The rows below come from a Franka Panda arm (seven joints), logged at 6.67 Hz.
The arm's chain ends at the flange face. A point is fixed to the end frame.
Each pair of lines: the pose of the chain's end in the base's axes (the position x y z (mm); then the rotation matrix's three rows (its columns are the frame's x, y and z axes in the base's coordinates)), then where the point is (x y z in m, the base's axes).
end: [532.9 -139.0 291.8], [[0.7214 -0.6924 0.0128], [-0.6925 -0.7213 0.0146], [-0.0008 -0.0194 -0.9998]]
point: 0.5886 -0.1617 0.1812
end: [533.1 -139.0 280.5], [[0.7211 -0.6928 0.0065], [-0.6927 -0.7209 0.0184], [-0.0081 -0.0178 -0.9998]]
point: 0.5881 -0.1613 0.1694
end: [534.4 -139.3 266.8], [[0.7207 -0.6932 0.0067], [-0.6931 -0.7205 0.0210], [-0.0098 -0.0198 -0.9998]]
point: 0.5894 -0.1614 0.1557
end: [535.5 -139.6 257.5], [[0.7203 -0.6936 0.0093], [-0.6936 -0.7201 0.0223], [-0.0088 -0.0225 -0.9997]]
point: 0.5907 -0.1616 0.1465
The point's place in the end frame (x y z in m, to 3 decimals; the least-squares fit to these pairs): 0.056 -0.020 0.111
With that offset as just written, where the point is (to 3 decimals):
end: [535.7 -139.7 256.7], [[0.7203 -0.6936 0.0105], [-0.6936 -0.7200 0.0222], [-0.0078 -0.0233 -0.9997]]
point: 0.591 -0.162 0.146
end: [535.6 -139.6 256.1], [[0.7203 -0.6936 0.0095], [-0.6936 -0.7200 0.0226], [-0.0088 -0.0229 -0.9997]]
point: 0.591 -0.162 0.145
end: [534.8 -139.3 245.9], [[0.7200 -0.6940 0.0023], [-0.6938 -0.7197 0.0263], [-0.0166 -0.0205 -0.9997]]
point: 0.589 -0.161 0.134
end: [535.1 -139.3 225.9], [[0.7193 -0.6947 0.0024], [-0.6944 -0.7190 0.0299], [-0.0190 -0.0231 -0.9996]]
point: 0.590 -0.160 0.114
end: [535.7 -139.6 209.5], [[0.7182 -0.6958 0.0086], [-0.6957 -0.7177 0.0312], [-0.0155 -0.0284 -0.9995]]
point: 0.591 -0.161 0.098
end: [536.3 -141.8 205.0], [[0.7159 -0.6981 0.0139], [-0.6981 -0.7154 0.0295], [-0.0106 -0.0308 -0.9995]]
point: 0.592 -0.163 0.094
